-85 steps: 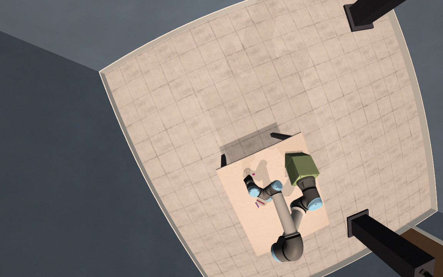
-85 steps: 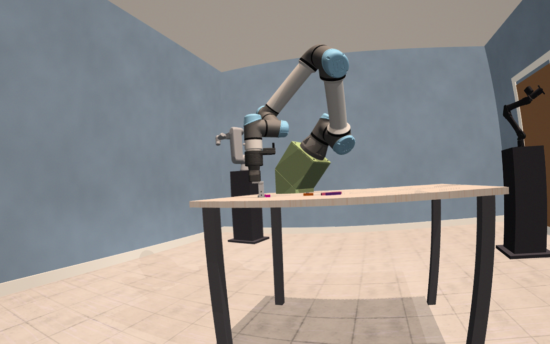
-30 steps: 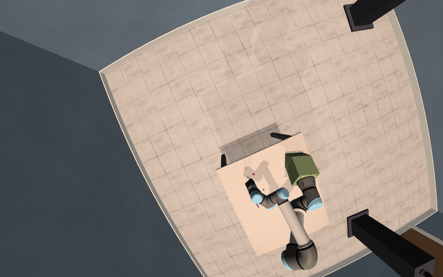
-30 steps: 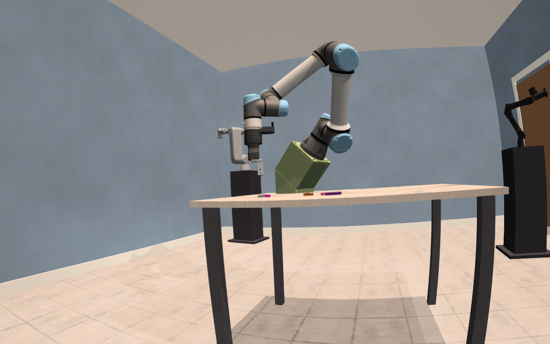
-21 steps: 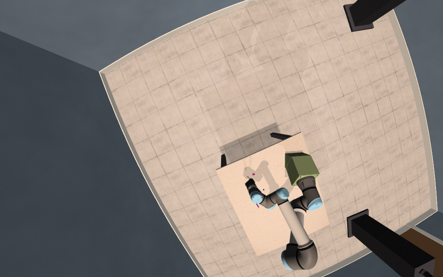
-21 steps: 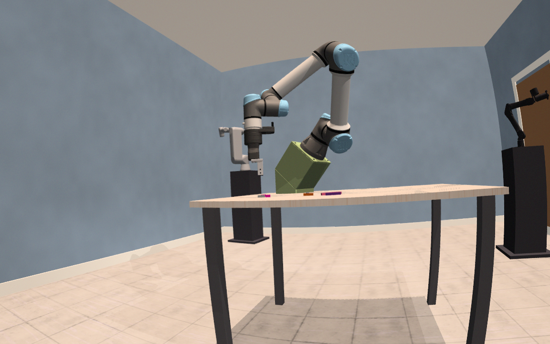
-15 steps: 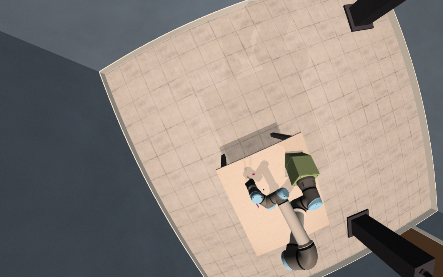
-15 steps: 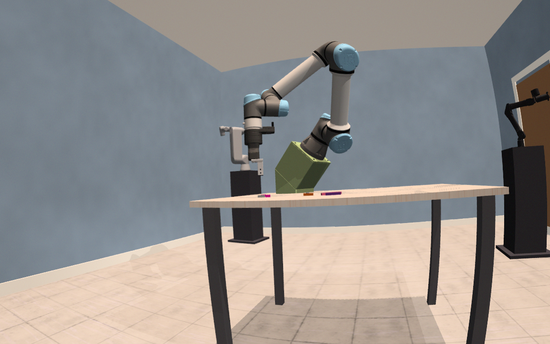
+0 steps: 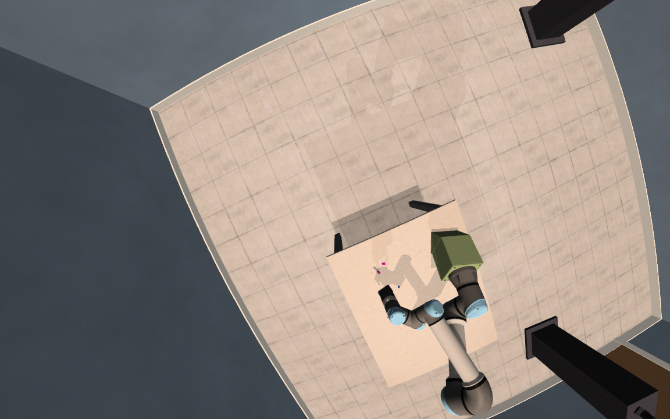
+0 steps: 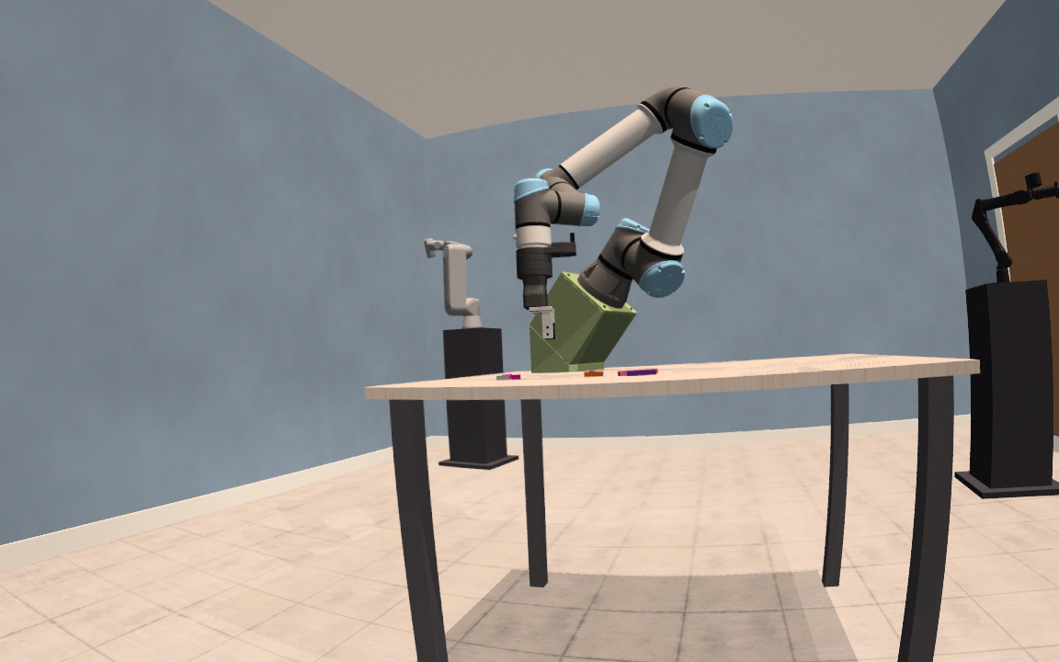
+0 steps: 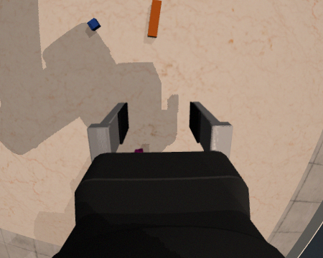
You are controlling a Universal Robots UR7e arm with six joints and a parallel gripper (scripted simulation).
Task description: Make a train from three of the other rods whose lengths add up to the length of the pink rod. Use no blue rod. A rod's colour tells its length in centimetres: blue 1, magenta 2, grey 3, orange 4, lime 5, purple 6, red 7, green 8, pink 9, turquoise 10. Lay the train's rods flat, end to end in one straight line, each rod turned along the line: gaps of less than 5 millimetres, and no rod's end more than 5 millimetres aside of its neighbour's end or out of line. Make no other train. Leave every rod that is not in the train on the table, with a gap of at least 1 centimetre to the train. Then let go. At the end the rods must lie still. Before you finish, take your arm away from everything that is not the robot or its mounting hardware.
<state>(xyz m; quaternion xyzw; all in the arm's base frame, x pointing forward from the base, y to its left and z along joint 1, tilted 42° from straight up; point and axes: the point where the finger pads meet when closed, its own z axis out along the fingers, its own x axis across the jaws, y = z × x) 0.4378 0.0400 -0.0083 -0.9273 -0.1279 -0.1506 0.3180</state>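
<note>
Now: hand 10 cm above the orange rod, 8 cm to the right of it and 3 cm past it. Also, from my hand: small blue rod 10 cm below, 10 cm behind, 6 cm to the left; grey rod 10 cm to the right, 10 cm below, 2 cm ahead; pink rod 18 cm to the left, 10 cm below, 4 cm behind.
</note>
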